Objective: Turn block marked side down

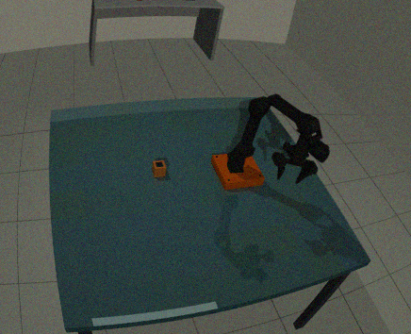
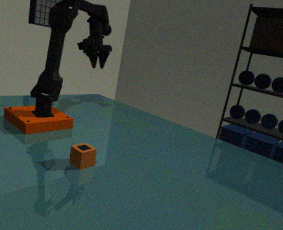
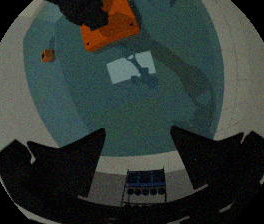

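My gripper tip is now 440 mm short of the orange block, 290 mm to the left of it and 180 mm above it.
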